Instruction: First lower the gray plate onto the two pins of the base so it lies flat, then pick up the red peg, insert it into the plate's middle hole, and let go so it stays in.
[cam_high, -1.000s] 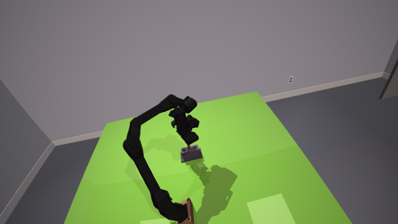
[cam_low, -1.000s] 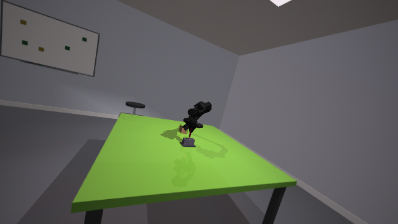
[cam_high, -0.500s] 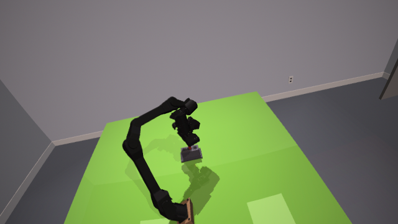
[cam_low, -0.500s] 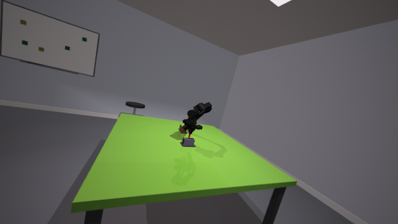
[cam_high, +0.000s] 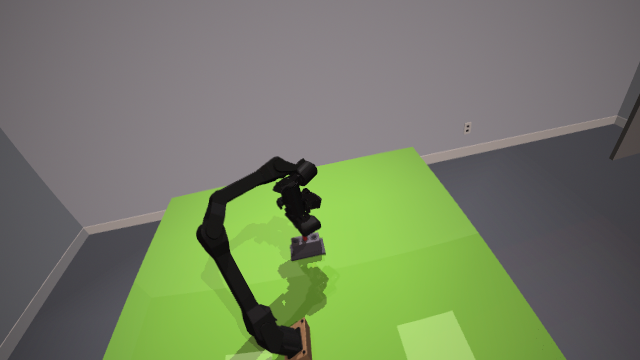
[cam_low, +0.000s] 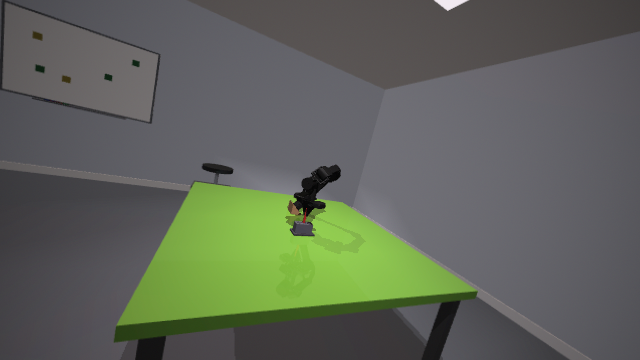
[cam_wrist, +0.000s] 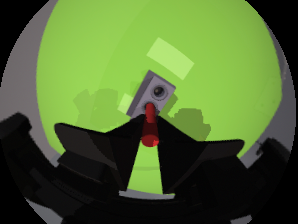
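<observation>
Right now my gripper tip is right at the red peg. Also, from my gripper tip: gray plate (5 cm below); base (9 cm below).
</observation>
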